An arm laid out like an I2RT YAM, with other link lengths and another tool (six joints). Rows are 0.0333 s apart.
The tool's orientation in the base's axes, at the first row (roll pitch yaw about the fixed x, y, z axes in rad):
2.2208, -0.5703, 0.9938
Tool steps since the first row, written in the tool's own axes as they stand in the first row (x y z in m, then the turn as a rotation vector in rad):
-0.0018, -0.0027, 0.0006, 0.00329, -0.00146, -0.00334
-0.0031, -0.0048, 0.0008, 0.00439, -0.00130, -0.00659
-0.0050, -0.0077, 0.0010, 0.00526, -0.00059, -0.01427
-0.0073, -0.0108, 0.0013, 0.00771, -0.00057, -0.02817
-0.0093, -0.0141, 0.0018, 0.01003, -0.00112, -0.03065
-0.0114, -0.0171, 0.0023, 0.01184, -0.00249, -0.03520
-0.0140, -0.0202, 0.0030, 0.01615, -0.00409, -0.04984
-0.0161, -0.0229, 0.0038, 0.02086, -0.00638, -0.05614
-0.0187, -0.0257, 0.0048, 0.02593, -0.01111, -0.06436
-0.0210, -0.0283, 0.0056, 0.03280, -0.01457, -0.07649
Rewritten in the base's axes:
-0.0011, 0.0005, -0.0031, -0.00171, 0.00386, 0.00250
-0.0021, 0.0010, -0.0053, -0.00391, 0.00505, 0.00486
-0.0036, 0.0016, -0.0084, -0.00981, 0.00641, 0.00971
-0.0052, 0.0021, -0.0118, -0.02043, 0.01035, 0.01813
-0.0066, 0.0029, -0.0154, -0.02161, 0.01277, 0.02028
-0.0080, 0.0034, -0.0188, -0.02500, 0.01572, 0.02265
-0.0094, 0.0036, -0.0226, -0.03584, 0.02221, 0.03137
-0.0104, 0.0038, -0.0260, -0.03962, 0.02813, 0.03559
-0.0115, 0.0038, -0.0298, -0.04554, 0.03629, 0.03934
-0.0126, 0.0038, -0.0332, -0.05358, 0.04547, 0.04691

